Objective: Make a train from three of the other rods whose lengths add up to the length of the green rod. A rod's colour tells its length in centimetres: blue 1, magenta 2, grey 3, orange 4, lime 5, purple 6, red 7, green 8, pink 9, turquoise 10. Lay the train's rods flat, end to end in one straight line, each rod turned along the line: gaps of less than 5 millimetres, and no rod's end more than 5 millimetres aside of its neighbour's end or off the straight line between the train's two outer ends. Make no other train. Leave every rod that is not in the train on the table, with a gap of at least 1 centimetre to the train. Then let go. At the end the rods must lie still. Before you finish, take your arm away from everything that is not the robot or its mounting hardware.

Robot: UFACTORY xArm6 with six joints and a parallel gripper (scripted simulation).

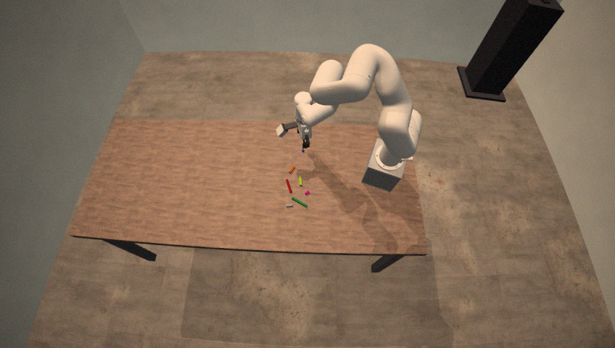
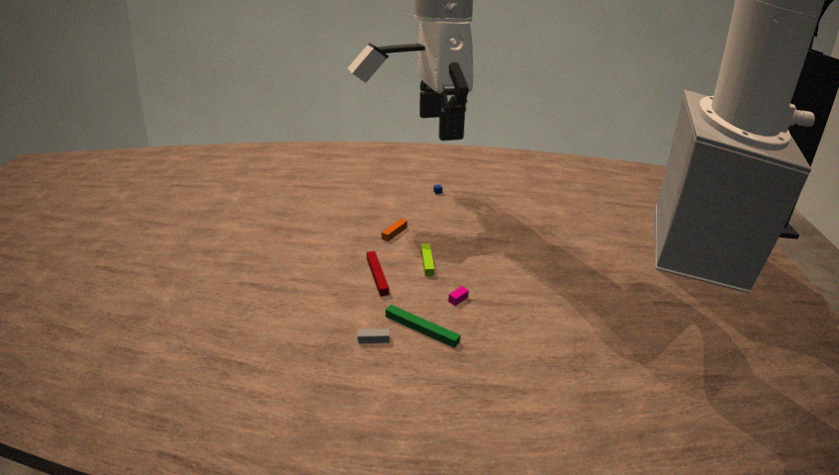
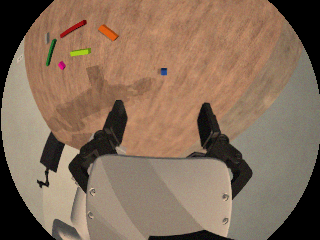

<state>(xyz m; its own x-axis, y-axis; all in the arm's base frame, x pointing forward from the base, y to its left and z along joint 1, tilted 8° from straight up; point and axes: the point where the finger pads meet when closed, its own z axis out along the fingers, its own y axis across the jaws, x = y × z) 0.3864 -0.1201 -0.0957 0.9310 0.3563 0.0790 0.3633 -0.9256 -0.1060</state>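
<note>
Right now my hand is 310 mm to the right of the grey rod, 110 mm above it and 40 mm short of it. Also, from my hand: small blue rod (110 mm below); orange rod (120 mm to the left, 110 mm below, 50 mm ahead); lime rod (170 mm to the left, 110 mm below).
</note>
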